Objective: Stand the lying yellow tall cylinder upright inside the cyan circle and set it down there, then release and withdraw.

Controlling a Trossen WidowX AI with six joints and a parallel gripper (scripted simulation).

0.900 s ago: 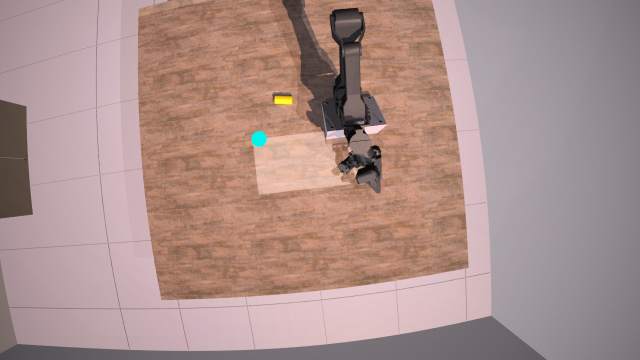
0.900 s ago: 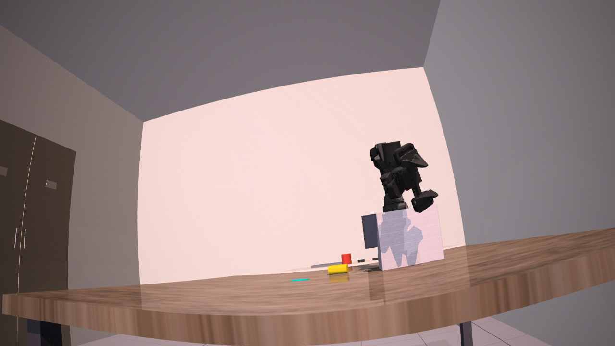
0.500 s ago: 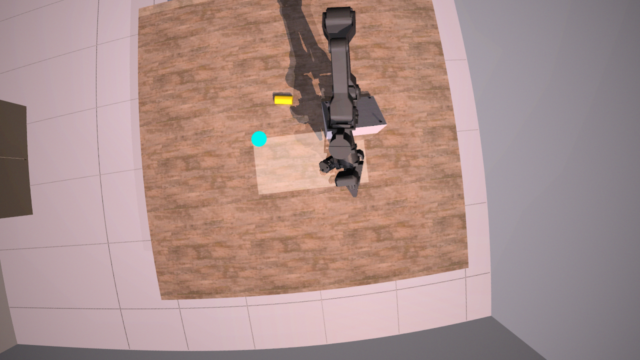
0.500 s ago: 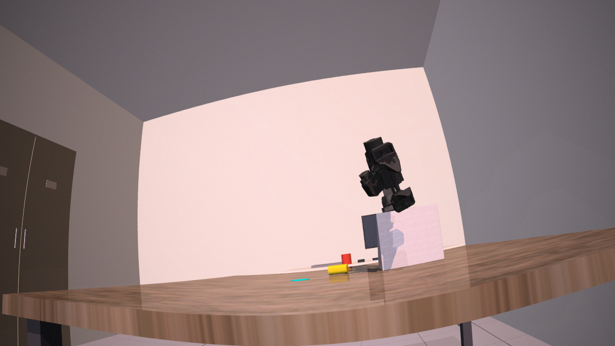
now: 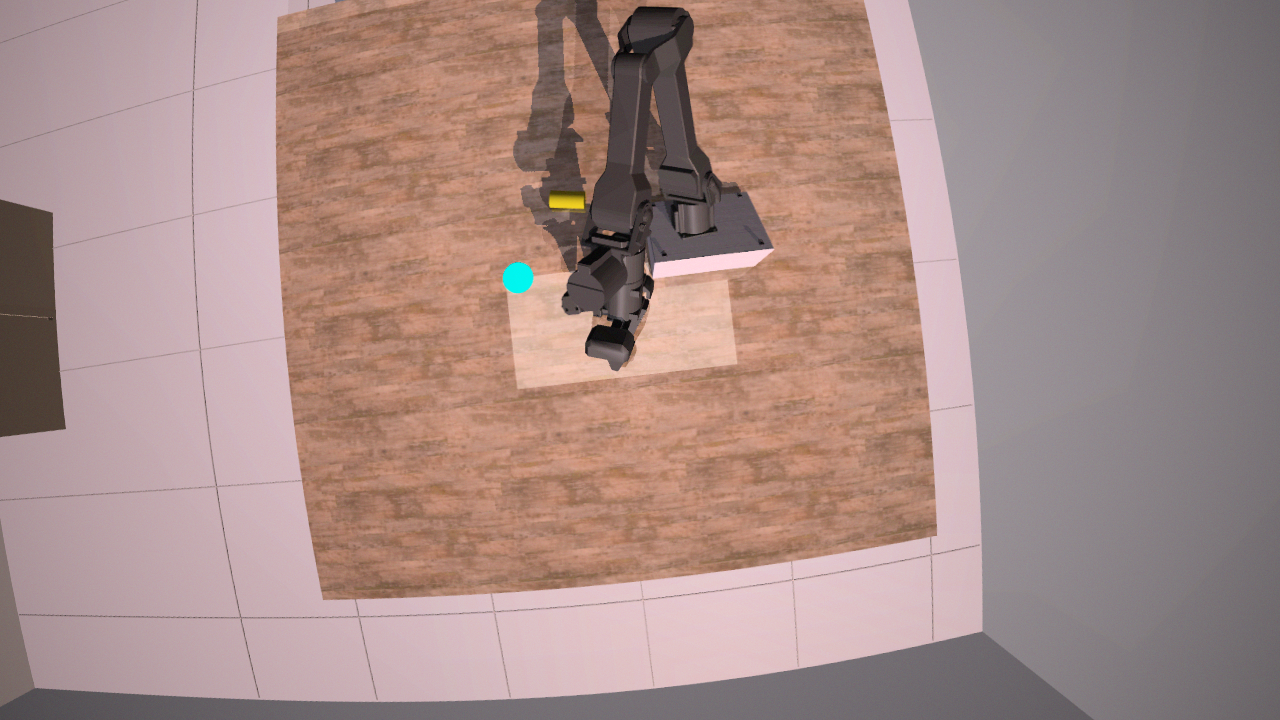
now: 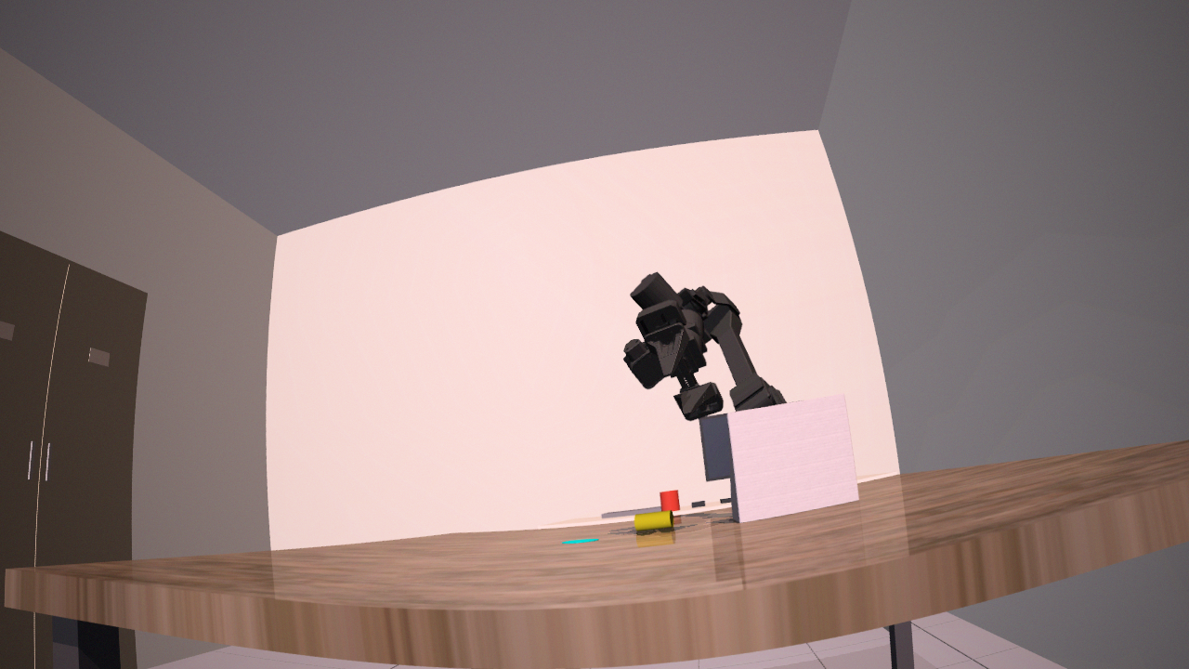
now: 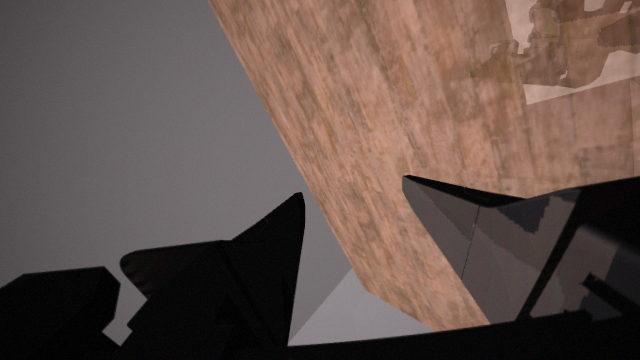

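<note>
My gripper tip is now 320 mm to the left of the yellow tall cylinder, 180 mm above it and 30 mm short of it. From my gripper tip the other things lie so: cyan circle: 200 mm to the right, 190 mm below, 160 mm ahead.
</note>
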